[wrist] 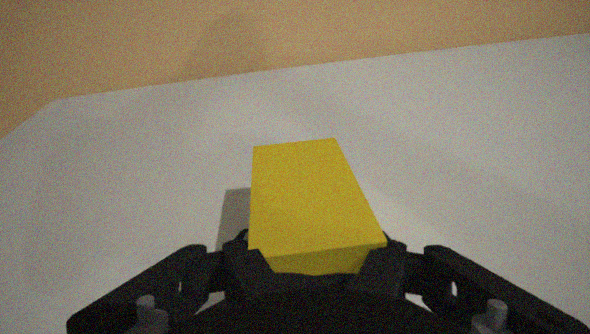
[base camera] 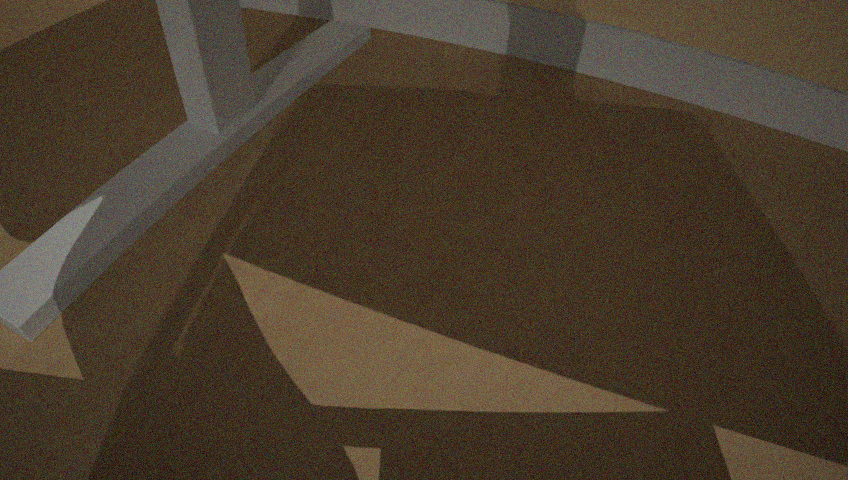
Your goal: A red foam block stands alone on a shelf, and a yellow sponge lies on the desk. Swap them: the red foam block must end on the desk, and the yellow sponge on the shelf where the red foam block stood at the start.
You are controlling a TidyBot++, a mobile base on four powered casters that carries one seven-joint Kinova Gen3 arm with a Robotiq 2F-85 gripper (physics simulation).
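Frame: origin at the arm's base, x back, y right, z up, level; centimetres.
Where they show: gripper, between the fingertips: (wrist: pixel 311 236).
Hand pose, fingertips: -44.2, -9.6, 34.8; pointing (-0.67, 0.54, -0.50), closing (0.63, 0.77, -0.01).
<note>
Each offset is from my fingertips to the top centre of the thing, as dx, dy, dz. "*": to the spot under its first point. Level surfaces: height alone.
The yellow sponge @[-1.0, +0.3, +3.8] (wrist: pixel 310 195) is in the middle of the wrist view, its near end between the two black fingertips. My gripper (wrist: pixel 311 236) is shut on it, one finger at each side. Below it spreads the light grey desk top @[dz -2.4] (wrist: pixel 125 150), with a dark shadow of the sponge just to its left. I cannot tell whether the sponge touches the desk. The gripper does not show in the base view. The red foam block and the shelf show in neither view.
The desk's far edge runs across the upper wrist view, with the tan floor (wrist: pixel 125 40) beyond it. In the base view a grey desk leg @[* -15.5, -15.5, -62.7] (base camera: pixel 202 65) stands on a long grey foot bar (base camera: pixel 148 154) at the left, and a pale band @[* -40.1, +44.6, -69.3] (base camera: pixel 642 59) crosses the top right.
</note>
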